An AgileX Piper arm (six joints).
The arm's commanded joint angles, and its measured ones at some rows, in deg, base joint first. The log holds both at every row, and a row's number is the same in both.
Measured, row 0:
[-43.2 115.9 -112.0 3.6 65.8 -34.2]
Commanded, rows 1 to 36:
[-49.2 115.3 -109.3 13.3 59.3 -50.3]
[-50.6 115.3 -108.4 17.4 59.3 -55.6]
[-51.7 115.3 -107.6 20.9 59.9 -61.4]
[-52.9 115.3 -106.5 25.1 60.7 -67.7]
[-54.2 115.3 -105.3 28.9 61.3 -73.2]
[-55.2 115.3 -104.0 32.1 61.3 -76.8]
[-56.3 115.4 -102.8 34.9 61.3 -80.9]
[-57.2 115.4 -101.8 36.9 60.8 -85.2]
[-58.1 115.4 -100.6 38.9 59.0 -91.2]
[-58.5 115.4 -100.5 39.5 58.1 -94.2]
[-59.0 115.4 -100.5 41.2 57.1 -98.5]
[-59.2 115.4 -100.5 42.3 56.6 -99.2]
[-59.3 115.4 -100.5 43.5 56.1 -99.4]
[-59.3 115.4 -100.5 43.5 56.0 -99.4]
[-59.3 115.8 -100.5 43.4 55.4 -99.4]
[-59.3 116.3 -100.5 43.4 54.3 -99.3]
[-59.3 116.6 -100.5 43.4 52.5 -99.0]
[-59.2 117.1 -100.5 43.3 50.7 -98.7]
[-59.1 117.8 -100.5 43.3 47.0 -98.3]
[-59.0 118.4 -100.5 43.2 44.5 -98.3]
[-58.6 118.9 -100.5 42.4 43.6 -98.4]
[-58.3 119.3 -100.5 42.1 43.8 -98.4]
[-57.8 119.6 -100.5 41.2 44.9 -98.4]
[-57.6 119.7 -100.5 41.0 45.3 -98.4]
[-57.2 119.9 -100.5 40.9 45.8 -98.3]
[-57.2 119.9 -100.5 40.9 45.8 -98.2]
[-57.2 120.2 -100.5 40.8 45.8 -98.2]
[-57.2 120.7 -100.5 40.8 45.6 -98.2]
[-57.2 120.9 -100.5 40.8 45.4 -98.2]
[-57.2 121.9 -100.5 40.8 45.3 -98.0]
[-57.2 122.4 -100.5 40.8 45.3 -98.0]
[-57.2 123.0 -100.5 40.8 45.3 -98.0]
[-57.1 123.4 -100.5 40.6 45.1 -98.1]
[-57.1 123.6 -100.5 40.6 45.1 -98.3]
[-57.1 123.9 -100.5 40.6 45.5 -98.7]
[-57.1 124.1 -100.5 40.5 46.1 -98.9]
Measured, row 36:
[-57.3 123.9 -100.5 40.3 45.1 -98.4]
